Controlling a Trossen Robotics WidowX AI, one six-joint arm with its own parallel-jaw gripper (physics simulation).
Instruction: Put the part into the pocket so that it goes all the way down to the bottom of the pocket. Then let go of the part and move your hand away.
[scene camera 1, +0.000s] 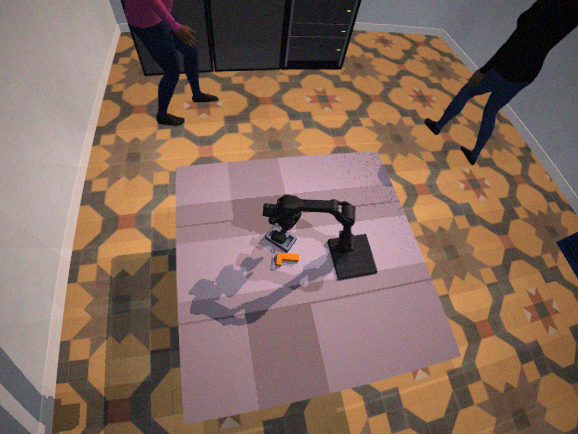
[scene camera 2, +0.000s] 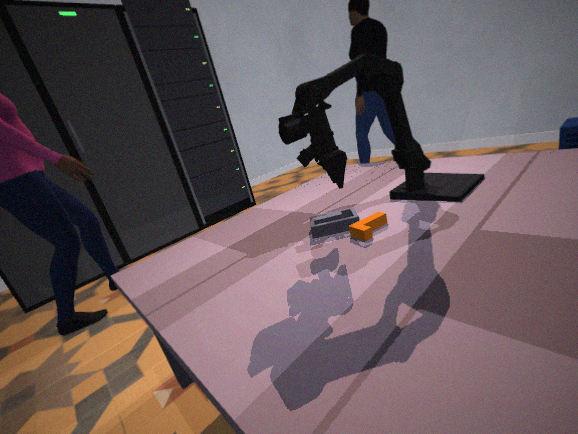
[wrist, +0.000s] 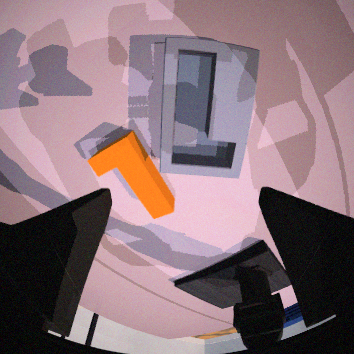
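Seen in the pictures: gripper, fingertip midpoint: (scene camera 1: 286, 234) (scene camera 2: 338, 185) (wrist: 186, 195); arm's base, link origin: (scene camera 1: 343, 247) (scene camera 2: 415, 185) (wrist: 252, 275).
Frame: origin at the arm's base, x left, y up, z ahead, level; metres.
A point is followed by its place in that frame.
The part is an orange L-shaped block (scene camera 1: 288, 258) @(x -0.038, y 0.004, z 0.299 m) (scene camera 2: 367, 227) @(x -0.029, y 0.006, z 0.346 m) (wrist: 142, 177) @(x -0.055, y 0.006, z 0.298 m) lying flat on the table beside the grey pocket block, apart from it. The pocket block (scene camera 2: 334, 225) @(x -0.135, y 0.002, z 0.330 m) (wrist: 231, 95) @(x -0.186, y 0.012, z 0.285 m) has an L-shaped recess in its top; the recess is empty. In the first scene view the gripper hides part of the block. My gripper (wrist: 186, 195) @(x -0.121, y 0.108, z 0.290 m) is open and empty. It hangs above the table, over the pocket block and the part, touching neither. In the second scene view its fingers (scene camera 2: 341, 186) @(x -0.121, y 0.108, z 0.290 m) overlap each other.
The arm's black base plate (scene camera 1: 352, 264) @(x 0.100, y -0.007, z -0.004 m) (scene camera 2: 440, 187) @(x 0.080, y -0.005, z 0.016 m) (wrist: 220, 285) @(x 0.072, y -0.005, z 0.021 m) stands on the pinkish table (scene camera 1: 280, 345) @(x 0.329, y -0.023, z 0.480 m) (scene camera 2: 450, 370) @(x 0.211, y -0.024, z 0.685 m). Shadows of the arm fall across the table. Two people and dark server cabinets (scene camera 1: 250, 35) (scene camera 2: 75, 125) stand beyond the table.
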